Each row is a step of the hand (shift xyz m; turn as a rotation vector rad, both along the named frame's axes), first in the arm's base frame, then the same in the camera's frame.
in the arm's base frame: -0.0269 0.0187 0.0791 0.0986 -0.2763 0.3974
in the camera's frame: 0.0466 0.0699 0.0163 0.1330 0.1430 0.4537
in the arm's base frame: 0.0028 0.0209 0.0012 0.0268 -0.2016 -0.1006
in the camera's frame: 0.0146 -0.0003 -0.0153 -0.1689 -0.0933 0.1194
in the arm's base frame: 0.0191 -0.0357 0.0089 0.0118 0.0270 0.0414
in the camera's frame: -0.0060 -0.0120 0.0392 0.0478 0.0169 0.0030
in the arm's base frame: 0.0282 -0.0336 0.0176 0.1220 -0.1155 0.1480
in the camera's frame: 0.0053 -0.0139 0.0448 0.0854 -0.0156 0.2064
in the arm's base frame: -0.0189 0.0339 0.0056 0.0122 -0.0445 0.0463
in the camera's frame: 0.0140 0.0204 -0.0304 0.0085 0.0154 0.0630
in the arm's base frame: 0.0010 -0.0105 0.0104 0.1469 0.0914 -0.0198
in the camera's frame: 0.0007 0.0048 0.0140 0.1168 -0.1239 -0.0363
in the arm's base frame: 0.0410 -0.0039 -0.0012 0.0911 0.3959 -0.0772
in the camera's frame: 0.0178 -0.0337 0.0156 0.2339 -0.0961 -0.3272
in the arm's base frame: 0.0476 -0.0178 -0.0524 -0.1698 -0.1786 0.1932
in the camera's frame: -0.0190 -0.0704 0.0030 -0.0725 0.2410 0.1864
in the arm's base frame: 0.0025 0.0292 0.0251 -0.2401 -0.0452 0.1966
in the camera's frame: 0.0343 0.0147 -0.0099 -0.0268 0.3069 0.0587
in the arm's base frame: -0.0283 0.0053 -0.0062 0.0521 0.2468 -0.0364
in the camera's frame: -0.0151 0.0192 -0.0164 0.1507 -0.0491 -0.1995
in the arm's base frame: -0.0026 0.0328 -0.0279 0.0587 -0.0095 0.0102
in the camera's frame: 0.0008 -0.0127 -0.0412 0.0306 -0.0414 0.0316
